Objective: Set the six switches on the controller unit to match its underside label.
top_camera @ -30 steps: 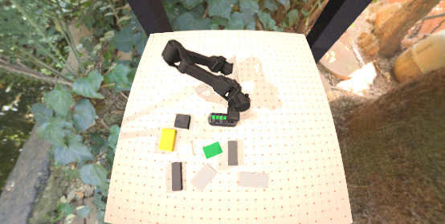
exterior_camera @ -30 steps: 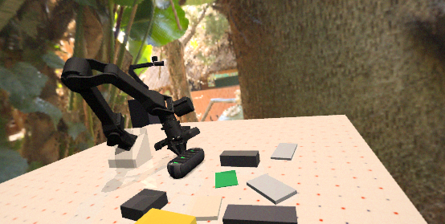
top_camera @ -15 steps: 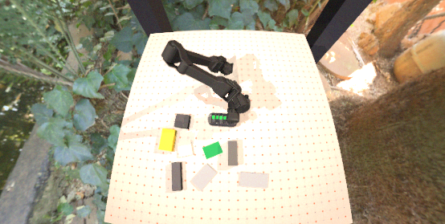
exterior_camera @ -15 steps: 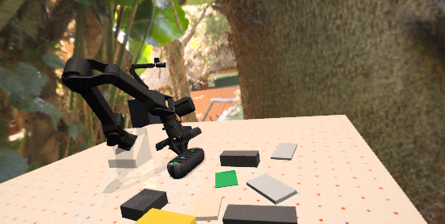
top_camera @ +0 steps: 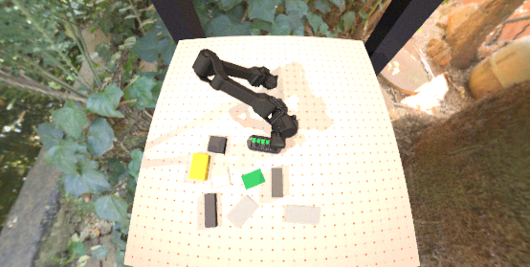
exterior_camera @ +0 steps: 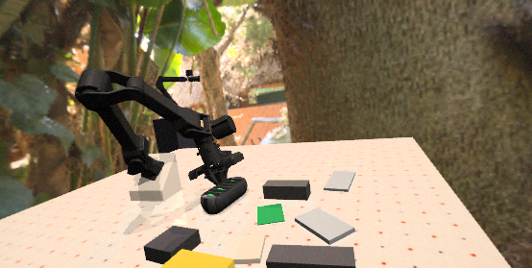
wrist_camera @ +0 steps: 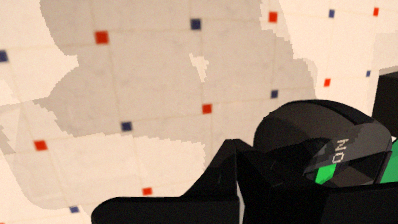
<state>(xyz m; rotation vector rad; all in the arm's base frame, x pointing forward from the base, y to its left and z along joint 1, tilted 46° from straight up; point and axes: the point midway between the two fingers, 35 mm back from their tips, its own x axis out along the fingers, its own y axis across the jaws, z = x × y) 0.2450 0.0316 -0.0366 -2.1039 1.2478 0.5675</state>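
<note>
Now: gripper tip 190 mm short of the green tile, 80 mm to the left of it and 10 mm above it. Also, from my gripper tip: yellow block 330 mm to the right, 180 mm ahead, 10 mm above; dark block 200 mm ahead, 20 mm to the left, 10 mm above; cream tile 230 mm to the right, 210 mm ahead.
</note>
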